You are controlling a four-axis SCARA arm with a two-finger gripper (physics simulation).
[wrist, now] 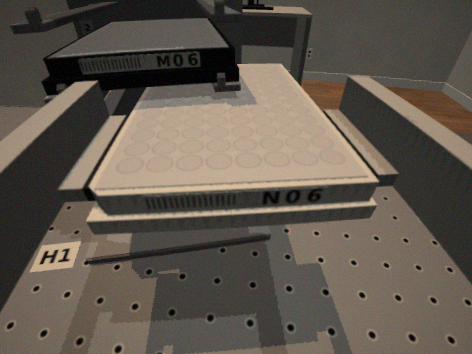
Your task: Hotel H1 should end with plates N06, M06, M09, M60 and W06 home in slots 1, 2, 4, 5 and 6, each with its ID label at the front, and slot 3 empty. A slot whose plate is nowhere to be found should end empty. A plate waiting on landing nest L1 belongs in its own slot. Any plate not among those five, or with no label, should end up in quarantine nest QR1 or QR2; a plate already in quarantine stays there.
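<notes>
The white plate N06 (220,131) is level between the fingers of my gripper (227,100), which is shut on its two long sides. Its label with barcode faces the camera. Its far left part lies below and partly behind the black plate M06 (142,37) and carries a shadow there. M06 rests on the support tabs of hotel H1 (227,85), beside the number 2, with its label at the front. N06 sits off to the right of M06 and turned slightly relative to it. The supports beneath N06 are mostly hidden.
An upper hotel support (65,16) above M06 shows no plate on its visible part. The H1 card (55,256) and a thin dark bar (180,248) lie on the perforated deck (400,320). A desk (302,45) stands behind at the right.
</notes>
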